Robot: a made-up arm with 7 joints.
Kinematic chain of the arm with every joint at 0, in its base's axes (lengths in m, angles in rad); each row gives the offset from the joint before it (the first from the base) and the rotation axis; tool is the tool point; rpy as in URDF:
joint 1: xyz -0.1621 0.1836 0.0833 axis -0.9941 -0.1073 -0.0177
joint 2: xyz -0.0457 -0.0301 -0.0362 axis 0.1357 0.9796 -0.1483
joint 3: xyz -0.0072 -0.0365 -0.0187 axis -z
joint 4: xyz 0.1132 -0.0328 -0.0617 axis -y
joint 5: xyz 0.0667 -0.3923 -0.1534 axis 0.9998 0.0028 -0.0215
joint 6: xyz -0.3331 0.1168 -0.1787 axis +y
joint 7: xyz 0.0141 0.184 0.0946 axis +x
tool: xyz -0.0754 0.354 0.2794 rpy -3.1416 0 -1.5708
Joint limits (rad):
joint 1: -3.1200..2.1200
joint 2: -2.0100..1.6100
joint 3: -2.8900..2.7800
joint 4: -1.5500..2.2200
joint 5: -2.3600..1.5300
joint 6: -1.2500..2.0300
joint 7: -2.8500..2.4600
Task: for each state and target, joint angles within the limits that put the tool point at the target. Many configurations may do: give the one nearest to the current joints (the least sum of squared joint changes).
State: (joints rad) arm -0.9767 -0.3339 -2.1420 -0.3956 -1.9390 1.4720 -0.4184
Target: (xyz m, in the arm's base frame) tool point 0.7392 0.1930 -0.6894
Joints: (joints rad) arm -0.7186 -0.1645 -1.5189 -0.4479 -2.1273 1.4768 -0.7057
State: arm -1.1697 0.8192 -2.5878 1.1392 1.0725 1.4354 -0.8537
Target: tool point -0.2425 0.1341 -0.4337
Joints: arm -0.7725 0.8288 -2.2632 1.1026 1.1068 1.3832 -0.9929
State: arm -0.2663 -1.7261 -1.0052 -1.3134 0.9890 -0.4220 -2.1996
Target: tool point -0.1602 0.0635 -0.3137
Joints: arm -0.4512 -1.7294 -0.8719 -1.1876 0.6644 -0.3005 -2.1544
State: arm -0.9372 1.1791 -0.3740 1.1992 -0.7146 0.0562 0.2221
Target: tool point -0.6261 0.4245 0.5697
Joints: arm -1.4383 1.5331 -0.7459 1.2203 -0.7205 -0.0528 0.0122
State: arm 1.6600 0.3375 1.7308 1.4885 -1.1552 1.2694 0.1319
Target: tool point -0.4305 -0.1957 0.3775
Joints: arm 1.1449 0.4400 1.9680 1.1179 -0.8201 0.7143 0.5458
